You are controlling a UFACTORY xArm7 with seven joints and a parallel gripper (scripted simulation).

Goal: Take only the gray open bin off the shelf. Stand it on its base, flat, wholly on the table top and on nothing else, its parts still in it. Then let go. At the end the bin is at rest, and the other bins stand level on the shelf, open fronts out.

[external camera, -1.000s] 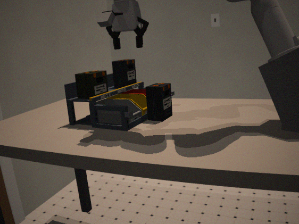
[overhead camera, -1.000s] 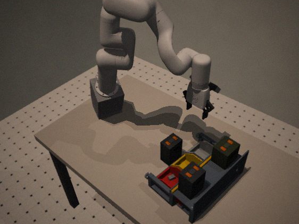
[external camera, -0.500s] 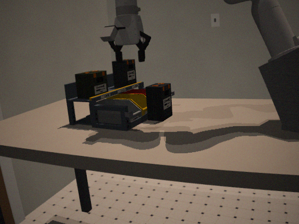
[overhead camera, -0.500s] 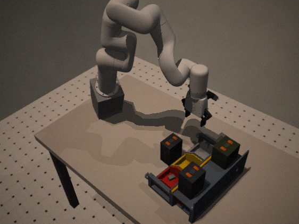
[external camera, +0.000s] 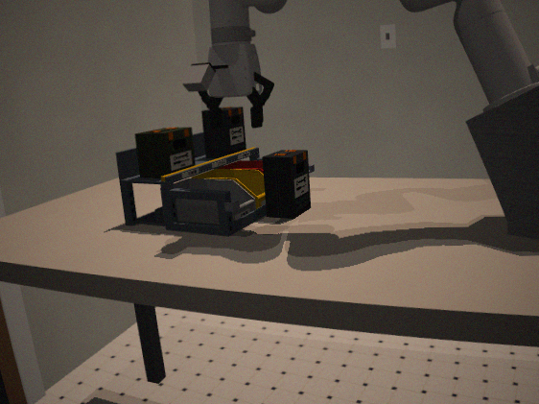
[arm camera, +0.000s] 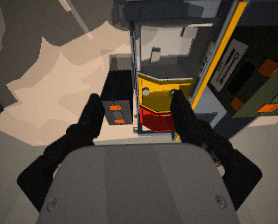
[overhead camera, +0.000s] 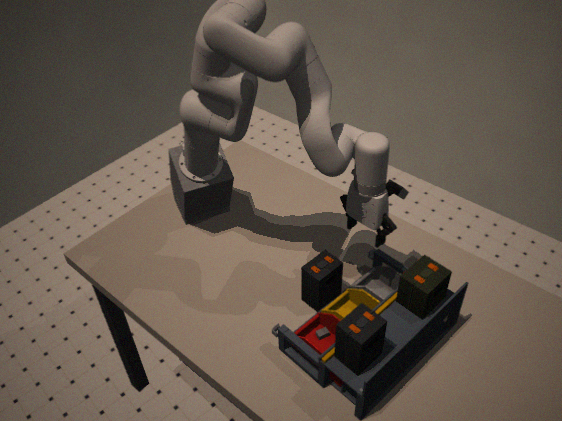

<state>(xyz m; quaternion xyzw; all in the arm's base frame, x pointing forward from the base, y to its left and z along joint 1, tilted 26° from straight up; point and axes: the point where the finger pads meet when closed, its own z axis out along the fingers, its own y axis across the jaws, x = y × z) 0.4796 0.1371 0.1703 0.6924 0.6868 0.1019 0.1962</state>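
My hand is 9 cm short of the gray open bin and 16 cm above it. Round my hand: yellow bin (8 cm ahead, 11 cm to the right, 16 cm below); red bin (8 cm ahead, 23 cm to the right, 16 cm below); dark box (6 cm behind, 10 cm to the right, 14 cm below).
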